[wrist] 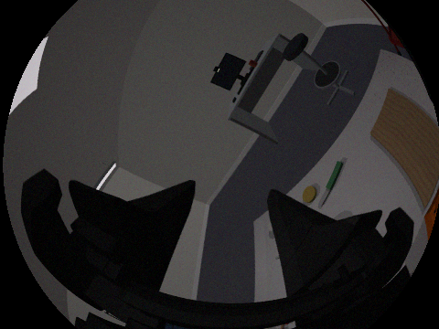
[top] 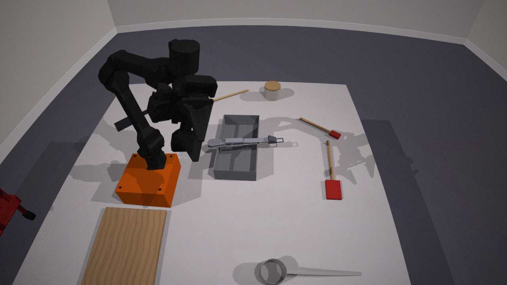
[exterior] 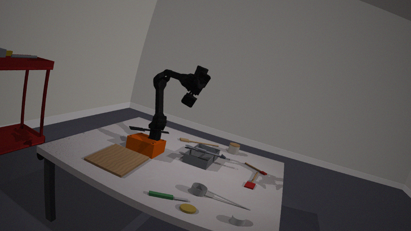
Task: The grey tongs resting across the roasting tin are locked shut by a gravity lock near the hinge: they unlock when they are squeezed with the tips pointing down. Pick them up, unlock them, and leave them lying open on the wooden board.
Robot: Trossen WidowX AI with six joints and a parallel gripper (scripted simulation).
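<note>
Now: the roasting tin 7 cm ahead of my gripper tip, 41 cm to the left of it and 42 cm below it. The rest, counted from my gripper tip: lidded jar 25 cm ahead, 75 cm to the left, 41 cm below; green-handled knife 4 cm ahead, 25 cm to the right, 44 cm below; wooden board 33 cm behind, 4 cm to the right, 44 cm below.
</note>
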